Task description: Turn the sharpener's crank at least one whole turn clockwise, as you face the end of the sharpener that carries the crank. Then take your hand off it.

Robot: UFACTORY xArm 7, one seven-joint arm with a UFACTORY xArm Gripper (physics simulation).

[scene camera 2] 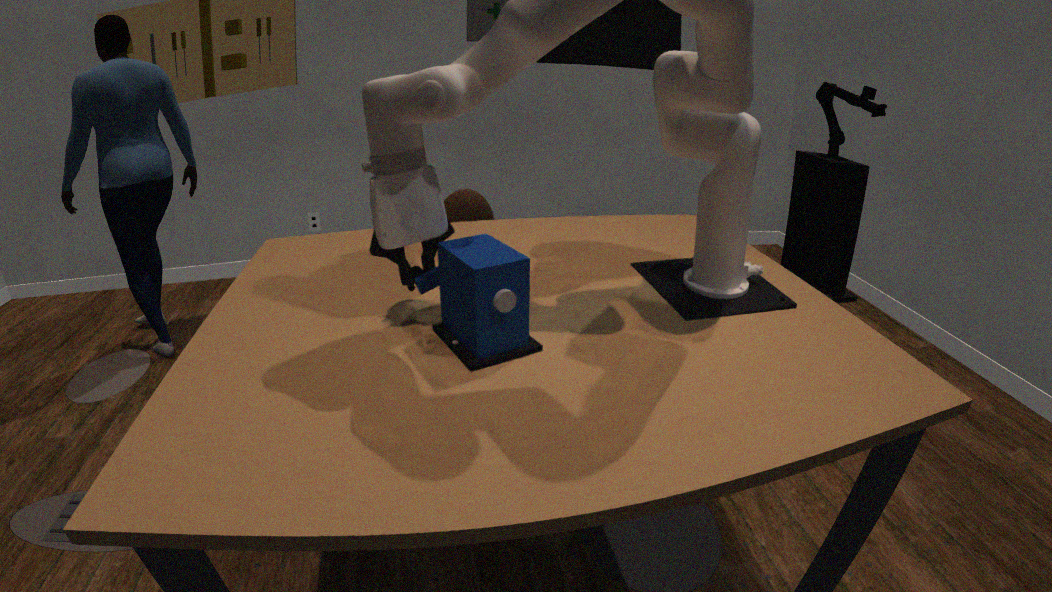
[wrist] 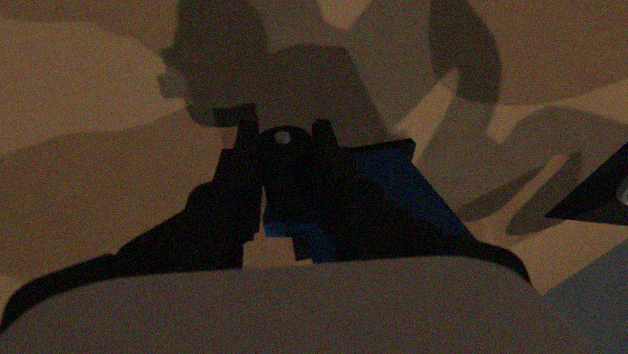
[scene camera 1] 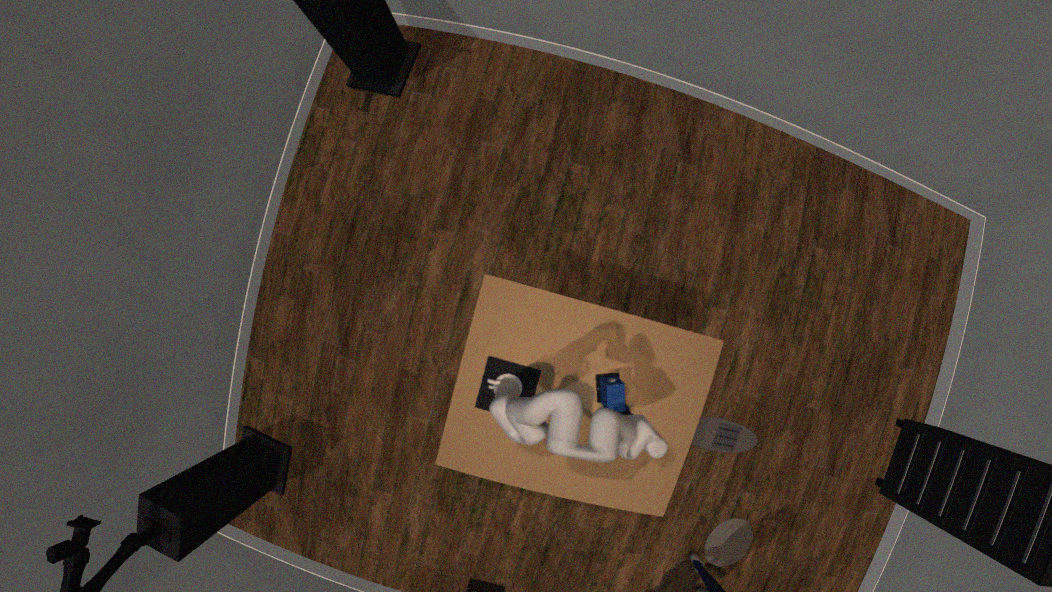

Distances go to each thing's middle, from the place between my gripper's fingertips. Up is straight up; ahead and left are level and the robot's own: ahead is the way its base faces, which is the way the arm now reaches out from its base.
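Labels:
Blue sharpener point(scene camera 2: 484, 284): from my hand, 7 cm to the left, 7 cm behind, 1 cm above.

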